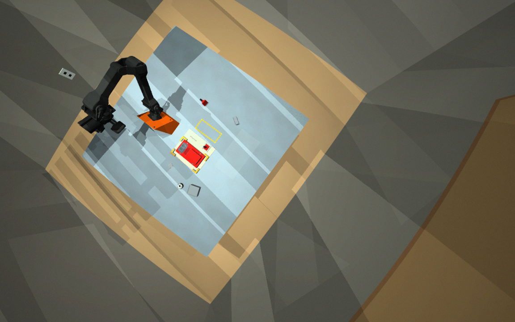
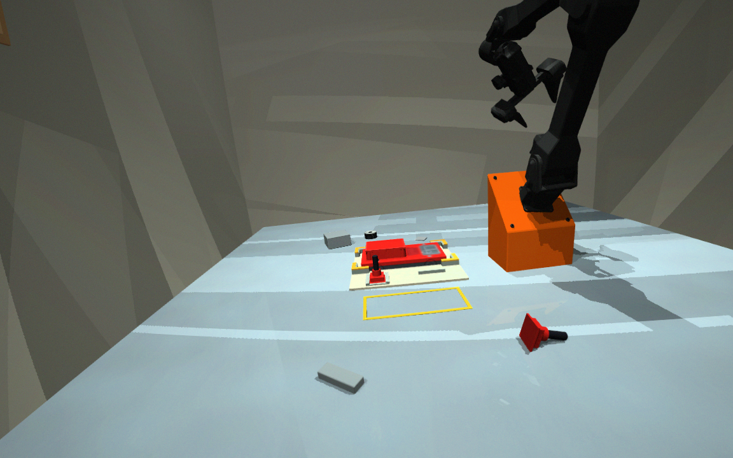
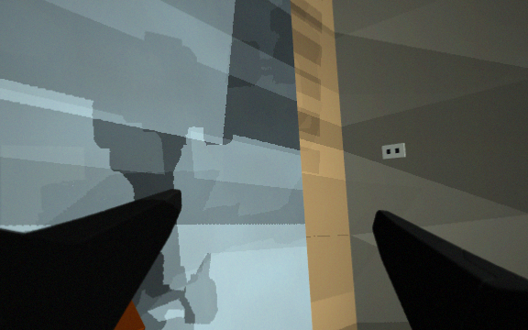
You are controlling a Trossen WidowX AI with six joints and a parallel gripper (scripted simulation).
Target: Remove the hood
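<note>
The hood lies 430 mm ahead of my gripper tip, 110 mm to the left of it and 290 mm below it. The rest, counted from my gripper tip: wheel (480 mm ahead, 120 mm to the right, 320 mm below).
</note>
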